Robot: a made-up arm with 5 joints.
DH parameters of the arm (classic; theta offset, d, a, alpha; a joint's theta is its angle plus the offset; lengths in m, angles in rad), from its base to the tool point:
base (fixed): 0.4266 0 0.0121 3.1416
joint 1: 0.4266 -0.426 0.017 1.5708
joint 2: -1.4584 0 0.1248 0
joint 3: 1.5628 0 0.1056 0
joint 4: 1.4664 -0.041 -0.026 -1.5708
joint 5: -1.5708 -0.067 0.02 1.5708
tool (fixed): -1.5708 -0.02 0 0
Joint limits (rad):
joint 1: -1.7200..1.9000
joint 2: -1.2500..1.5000
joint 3: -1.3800..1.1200
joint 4: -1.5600..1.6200
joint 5: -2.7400..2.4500
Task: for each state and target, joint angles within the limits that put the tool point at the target. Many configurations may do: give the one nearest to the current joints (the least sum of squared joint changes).
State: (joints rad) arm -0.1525 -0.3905 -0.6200 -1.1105 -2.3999
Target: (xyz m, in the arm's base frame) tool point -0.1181 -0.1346 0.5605
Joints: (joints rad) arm -0.5878 -1.0309 -0.9139 -1.0415 -2.4830
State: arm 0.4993 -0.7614 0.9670 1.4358 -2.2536
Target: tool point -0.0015 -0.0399 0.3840
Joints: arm 1.2745 -0.3299 1.1200 1.6200 -1.7585
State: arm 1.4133 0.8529 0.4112 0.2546 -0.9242
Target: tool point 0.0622 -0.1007 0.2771
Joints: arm 1.0089 1.2350 0.4481 0.2992 -0.9284
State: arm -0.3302 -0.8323 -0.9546 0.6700 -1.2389
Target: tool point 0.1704 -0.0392 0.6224
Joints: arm 0.1790 -0.2514 -0.3948 0.9140 -1.2010
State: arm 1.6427 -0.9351 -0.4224 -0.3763 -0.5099
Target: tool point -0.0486 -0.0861 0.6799
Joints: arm 1.9000 -0.2674 -0.5623 -0.2764 0.2661
